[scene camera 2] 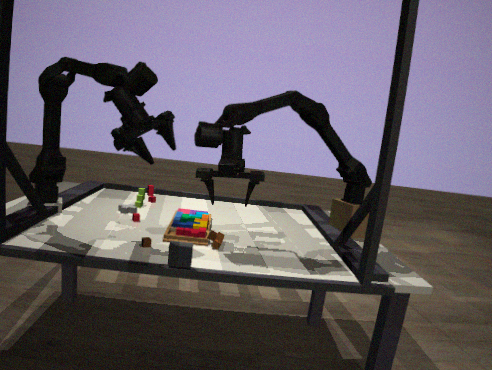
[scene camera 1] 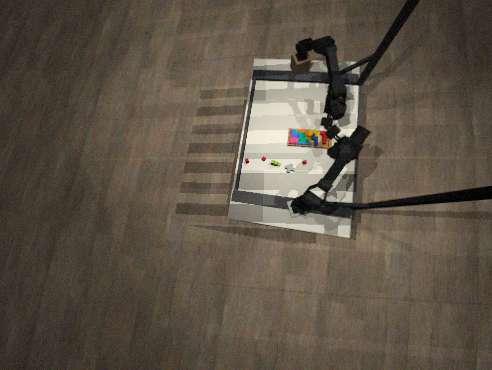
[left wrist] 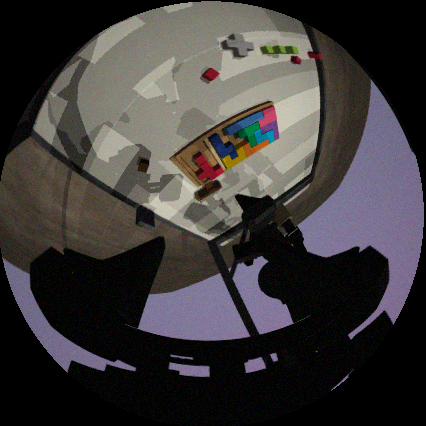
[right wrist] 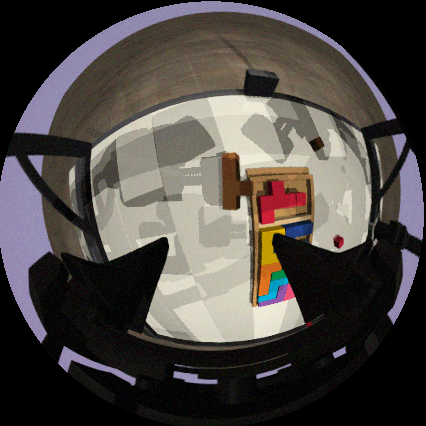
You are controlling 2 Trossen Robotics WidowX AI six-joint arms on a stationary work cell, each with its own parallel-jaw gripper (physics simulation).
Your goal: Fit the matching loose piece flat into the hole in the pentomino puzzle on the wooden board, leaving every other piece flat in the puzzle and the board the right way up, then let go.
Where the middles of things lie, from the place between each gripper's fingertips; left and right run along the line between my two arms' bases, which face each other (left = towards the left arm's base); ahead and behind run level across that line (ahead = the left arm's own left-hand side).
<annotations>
I see my right gripper 10 cm to the right of the wooden puzzle board (right wrist: 295, 179), 9 cm above it and 8 cm short of it. Round my right hand: dark block (right wrist: 256, 82): 22 cm behind, 12 cm to the left, 7 cm below.
The wooden puzzle board lies 110 mm ahead of my left hand, 80 mm to the right of it and 210 mm below it. Also, from my left hand: dark block: 190 mm behind, 70 mm to the right, 190 mm below.
</annotations>
